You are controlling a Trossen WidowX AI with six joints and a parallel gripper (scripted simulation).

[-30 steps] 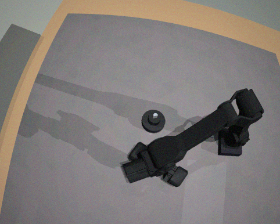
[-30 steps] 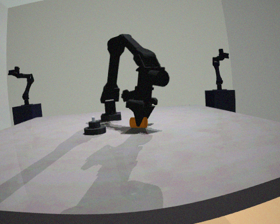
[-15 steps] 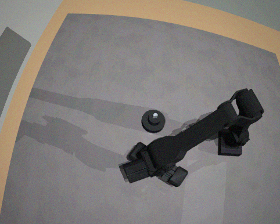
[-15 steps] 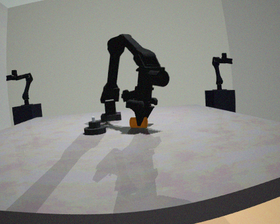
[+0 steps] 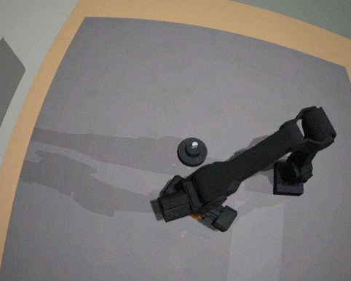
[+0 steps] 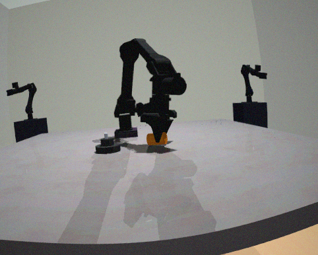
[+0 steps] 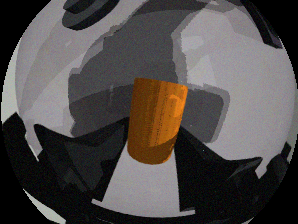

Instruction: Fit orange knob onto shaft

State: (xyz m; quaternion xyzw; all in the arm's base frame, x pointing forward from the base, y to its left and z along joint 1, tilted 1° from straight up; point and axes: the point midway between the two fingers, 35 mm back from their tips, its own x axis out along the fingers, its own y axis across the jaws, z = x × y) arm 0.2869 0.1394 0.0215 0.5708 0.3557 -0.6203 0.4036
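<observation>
Now: gripper tip 4 cm short of the dark round pedestal, 17 cm to the left of it and 2 cm below it. The rest, counted from my gripper tip: orange knob 1 cm above.
</observation>
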